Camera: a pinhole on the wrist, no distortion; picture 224 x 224 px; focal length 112.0 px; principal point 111.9 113.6 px. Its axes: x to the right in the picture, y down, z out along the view. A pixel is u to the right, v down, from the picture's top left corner.
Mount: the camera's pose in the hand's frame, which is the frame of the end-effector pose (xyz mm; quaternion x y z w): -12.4 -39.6 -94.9 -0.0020 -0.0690 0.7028 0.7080
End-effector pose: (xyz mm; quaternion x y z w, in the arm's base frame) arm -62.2 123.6 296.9 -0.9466 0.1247 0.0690 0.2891
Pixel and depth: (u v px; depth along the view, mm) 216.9 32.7 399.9
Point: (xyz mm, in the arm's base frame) 61.9 49.3 -207.0
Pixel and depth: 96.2 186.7 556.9
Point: -453.5 573.7 131.8
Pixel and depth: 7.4 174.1 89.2
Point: -91.8 230.8 395.9
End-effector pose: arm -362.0 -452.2 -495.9 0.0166 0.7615 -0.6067 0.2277
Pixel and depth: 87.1 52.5 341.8
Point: -447.9 -763.9 -450.7
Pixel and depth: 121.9 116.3 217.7
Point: -299.1 -566.7 -463.7
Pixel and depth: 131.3 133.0 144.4
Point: -308.4 -491.3 -459.0
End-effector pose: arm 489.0 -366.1 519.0 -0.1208 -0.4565 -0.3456 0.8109
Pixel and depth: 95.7 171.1 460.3
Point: 72.1 -171.5 442.8
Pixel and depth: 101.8 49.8 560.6
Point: 156.2 -336.1 976.5
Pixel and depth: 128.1 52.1 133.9
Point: 451.8 -388.2 579.9
